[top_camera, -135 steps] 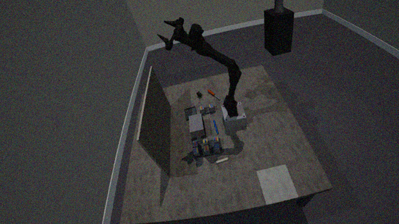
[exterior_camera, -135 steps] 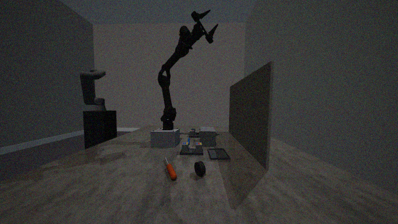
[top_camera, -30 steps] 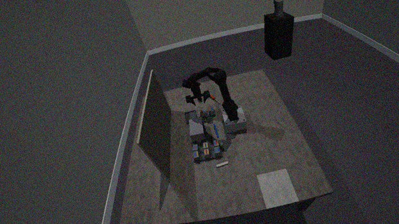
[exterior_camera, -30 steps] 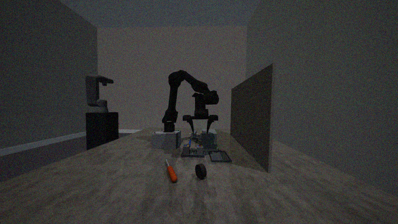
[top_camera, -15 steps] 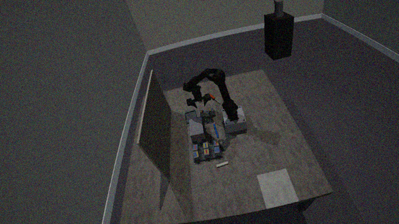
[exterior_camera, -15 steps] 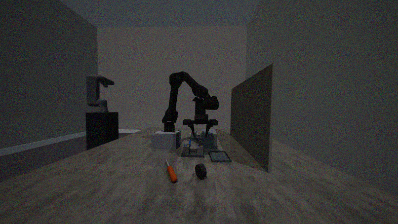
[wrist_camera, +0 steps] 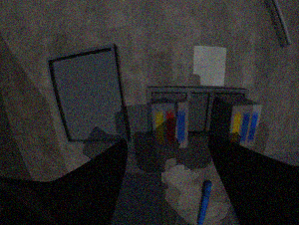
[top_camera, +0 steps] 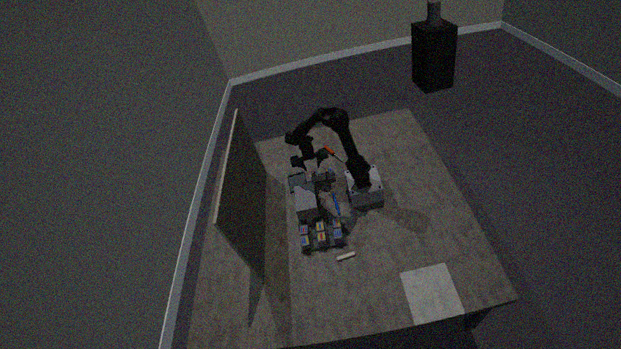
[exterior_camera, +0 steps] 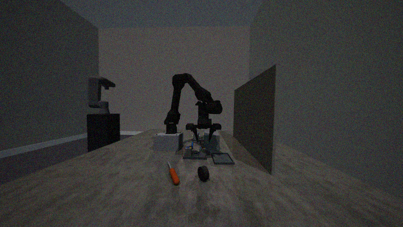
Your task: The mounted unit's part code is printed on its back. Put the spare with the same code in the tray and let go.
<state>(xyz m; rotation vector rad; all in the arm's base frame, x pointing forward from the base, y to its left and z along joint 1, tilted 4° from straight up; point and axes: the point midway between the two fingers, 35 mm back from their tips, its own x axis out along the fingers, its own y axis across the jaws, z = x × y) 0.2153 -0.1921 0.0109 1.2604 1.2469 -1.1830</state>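
Right now my gripper tip is 10 cm short of the dark-rimmed tray, 8 cm above it and 2 cm to the left of it. Also, from my gripper tip: grey mounted unit: 19 cm to the left, 7 cm ahead, 3 cm below; tall dark panel: 30 cm ahead, 17 cm to the left, 14 cm above.
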